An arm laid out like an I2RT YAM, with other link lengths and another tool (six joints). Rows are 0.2 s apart.
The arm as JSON. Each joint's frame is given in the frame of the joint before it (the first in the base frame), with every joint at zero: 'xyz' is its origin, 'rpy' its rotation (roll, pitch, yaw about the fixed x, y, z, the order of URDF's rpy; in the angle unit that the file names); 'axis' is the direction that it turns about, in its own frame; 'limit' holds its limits. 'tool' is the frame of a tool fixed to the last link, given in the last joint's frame.
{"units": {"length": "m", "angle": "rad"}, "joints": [
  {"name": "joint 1", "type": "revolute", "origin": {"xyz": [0.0, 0.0, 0.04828], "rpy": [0.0, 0.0, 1.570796]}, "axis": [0.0, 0.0, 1.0], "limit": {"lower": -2.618, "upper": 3.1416}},
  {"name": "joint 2", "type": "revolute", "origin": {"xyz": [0.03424, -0.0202, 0.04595], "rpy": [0.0, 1.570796, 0.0]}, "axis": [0.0, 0.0, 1.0], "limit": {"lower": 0.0, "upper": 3.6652}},
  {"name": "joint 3", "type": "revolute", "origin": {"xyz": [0.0, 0.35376, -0.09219], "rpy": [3.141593, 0.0, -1.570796]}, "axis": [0.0, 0.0, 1.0], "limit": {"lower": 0.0, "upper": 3.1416}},
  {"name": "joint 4", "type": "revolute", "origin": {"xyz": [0.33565, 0.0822, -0.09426], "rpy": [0.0, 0.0, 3.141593]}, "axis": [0.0, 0.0, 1.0], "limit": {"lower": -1.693, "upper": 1.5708}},
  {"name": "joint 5", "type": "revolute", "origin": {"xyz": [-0.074, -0.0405, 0.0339], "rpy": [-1.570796, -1.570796, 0.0]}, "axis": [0.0, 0.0, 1.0], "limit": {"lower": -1.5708, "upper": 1.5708}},
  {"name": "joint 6", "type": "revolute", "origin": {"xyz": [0.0, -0.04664, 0.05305], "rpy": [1.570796, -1.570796, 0.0]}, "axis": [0.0, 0.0, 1.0], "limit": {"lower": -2.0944, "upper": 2.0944}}
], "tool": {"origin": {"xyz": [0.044, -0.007, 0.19], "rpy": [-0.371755, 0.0, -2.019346]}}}
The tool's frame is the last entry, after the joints.
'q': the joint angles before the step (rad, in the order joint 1, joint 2, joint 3, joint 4, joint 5, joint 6). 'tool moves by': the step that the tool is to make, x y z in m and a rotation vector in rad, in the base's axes. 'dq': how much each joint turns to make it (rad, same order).
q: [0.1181 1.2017 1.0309 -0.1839 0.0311 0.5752]
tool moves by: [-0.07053 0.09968 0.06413 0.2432 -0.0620 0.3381]
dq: [0.0503 -0.1416 -0.0093 -0.0155 -0.3435 0.1380]
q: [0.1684 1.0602 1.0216 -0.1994 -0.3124 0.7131]
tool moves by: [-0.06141 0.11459 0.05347 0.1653 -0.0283 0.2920]
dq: [0.2256 -0.0018 0.0399 0.0824 -0.0924 0.1456]
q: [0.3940 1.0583 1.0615 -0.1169 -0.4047 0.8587]
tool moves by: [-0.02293 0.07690 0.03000 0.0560 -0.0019 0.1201]
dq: [0.1918 0.0888 0.0917 0.0464 0.0670 0.0587]
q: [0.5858 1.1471 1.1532 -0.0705 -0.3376 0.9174]
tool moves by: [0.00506 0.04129 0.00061 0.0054 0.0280 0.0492]
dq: [0.0646 0.0984 0.0709 0.0153 0.0139 0.0229]
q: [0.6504 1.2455 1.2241 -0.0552 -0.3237 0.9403]
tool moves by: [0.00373 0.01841 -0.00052 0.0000 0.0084 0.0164]
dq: [0.0261 0.0461 0.0337 0.0077 0.0092 0.0062]
